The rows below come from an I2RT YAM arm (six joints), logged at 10 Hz.
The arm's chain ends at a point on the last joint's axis. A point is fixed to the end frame.
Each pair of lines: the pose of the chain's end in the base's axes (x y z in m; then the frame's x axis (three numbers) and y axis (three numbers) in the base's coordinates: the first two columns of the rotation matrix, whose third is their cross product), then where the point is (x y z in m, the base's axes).
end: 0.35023 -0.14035 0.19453 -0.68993 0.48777 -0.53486 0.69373 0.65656 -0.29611
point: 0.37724 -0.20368 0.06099
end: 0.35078 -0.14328 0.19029 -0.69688 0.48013 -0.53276 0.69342 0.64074 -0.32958
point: 0.37415 -0.21055 0.05799
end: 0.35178 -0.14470 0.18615 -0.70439 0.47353 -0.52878 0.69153 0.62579 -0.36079
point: 0.37154 -0.21542 0.05507
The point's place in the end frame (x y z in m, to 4 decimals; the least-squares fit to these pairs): 0.0219 0.0167 0.1477
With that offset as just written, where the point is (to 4 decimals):
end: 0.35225 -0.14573 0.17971 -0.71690 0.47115 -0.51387 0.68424 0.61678 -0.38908
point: 0.3677 -0.2182 0.0490
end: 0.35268 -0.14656 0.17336 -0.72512 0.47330 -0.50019 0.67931 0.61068 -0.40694
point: 0.3648 -0.2198 0.0427
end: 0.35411 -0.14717 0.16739 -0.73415 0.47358 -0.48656 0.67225 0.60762 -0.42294
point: 0.3633 -0.2208 0.0368
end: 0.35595 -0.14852 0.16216 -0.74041 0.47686 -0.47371 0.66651 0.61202 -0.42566
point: 0.3637 -0.2210 0.0308
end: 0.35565 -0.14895 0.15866 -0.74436 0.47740 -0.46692 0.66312 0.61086 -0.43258
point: 0.3620 -0.2216 0.0273
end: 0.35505 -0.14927 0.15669 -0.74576 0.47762 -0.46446 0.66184 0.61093 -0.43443
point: 0.3610 -0.2219 0.0253
